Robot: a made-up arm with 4 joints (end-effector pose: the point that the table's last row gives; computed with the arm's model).
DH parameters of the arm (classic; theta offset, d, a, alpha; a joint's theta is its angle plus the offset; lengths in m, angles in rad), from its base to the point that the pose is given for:
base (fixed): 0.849 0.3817 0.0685 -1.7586
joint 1: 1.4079 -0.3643 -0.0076 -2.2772
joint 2: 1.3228 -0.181 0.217 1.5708
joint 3: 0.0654 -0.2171 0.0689 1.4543
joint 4: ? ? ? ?
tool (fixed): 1.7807 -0.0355 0 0
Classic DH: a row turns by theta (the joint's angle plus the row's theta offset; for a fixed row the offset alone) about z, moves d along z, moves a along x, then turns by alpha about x.
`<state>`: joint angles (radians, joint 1 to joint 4).
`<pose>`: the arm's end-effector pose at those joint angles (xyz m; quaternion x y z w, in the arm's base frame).
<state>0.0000 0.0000 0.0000 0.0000</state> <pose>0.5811 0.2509 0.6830 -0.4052 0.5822 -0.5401 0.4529</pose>
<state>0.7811 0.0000 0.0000 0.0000</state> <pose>0.6585 0.2185 0.2646 -0.5939 0.5275 -0.5950 0.1228</pose>
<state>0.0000 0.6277 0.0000 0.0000</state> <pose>0.3971 0.2509 0.7979 -0.2186 0.4140 -0.6388 0.6105</pose>
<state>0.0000 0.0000 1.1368 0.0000</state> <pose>0.7823 0.0560 0.6830 -0.0281 0.7088 -0.6990 0.0909</pose>
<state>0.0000 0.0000 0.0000 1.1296</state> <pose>0.6353 0.2483 0.6912 -0.5768 0.7760 -0.2492 0.0542</pose>
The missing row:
joint 4: -1.5409 0.2481 0.0377 -1.7683
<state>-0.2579 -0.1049 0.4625 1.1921</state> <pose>0.7005 0.1429 0.7796 -0.4058 0.8988 -0.1589 0.0478</pose>
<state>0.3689 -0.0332 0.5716 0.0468</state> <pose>0.7739 0.1837 0.4651 -0.3235 0.6342 -0.6921 0.1185</pose>
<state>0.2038 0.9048 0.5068 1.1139</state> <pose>0.4695 0.2296 0.8681 -0.2508 0.8027 -0.4452 0.3074</pose>
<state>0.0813 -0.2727 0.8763 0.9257</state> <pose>0.8405 0.0813 0.5145 0.2249 -0.9010 0.3289 0.1714</pose>
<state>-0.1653 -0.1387 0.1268 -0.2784</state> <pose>0.5936 0.2250 0.7132 -0.2977 0.5611 -0.5741 0.5166</pose>
